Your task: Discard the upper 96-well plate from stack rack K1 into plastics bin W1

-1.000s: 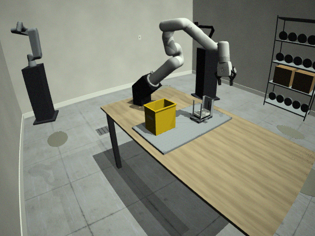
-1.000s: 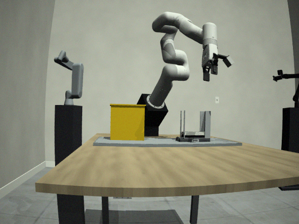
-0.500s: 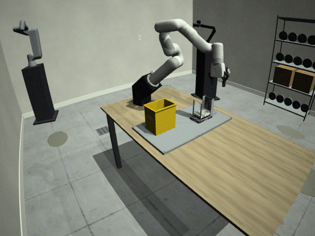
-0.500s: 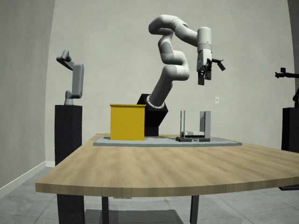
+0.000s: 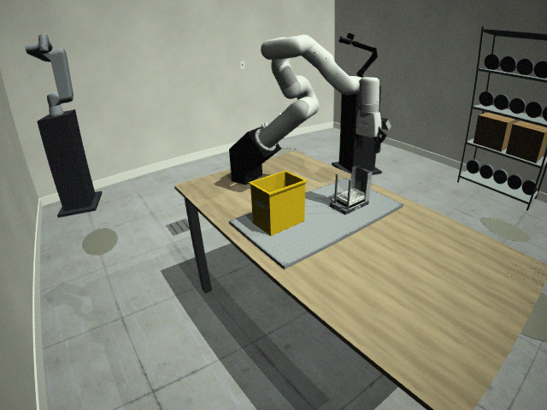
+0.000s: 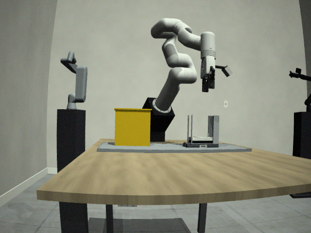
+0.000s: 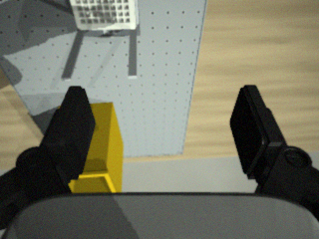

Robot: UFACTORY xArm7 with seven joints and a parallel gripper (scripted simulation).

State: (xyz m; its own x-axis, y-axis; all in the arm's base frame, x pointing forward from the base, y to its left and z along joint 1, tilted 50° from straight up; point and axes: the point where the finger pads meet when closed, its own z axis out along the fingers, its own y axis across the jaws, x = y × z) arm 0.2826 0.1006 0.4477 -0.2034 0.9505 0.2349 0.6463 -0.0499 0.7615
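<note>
Right now my hand is 240 mm above the white 96-well plate, 60 mm past it and 20 mm to the left of it. The rest, counted from my hand: yellow plastics bin W1 (380 mm to the right, 190 mm below, 30 mm behind); dark plate (250 mm below, 60 mm behind, 20 mm to the right).
</note>
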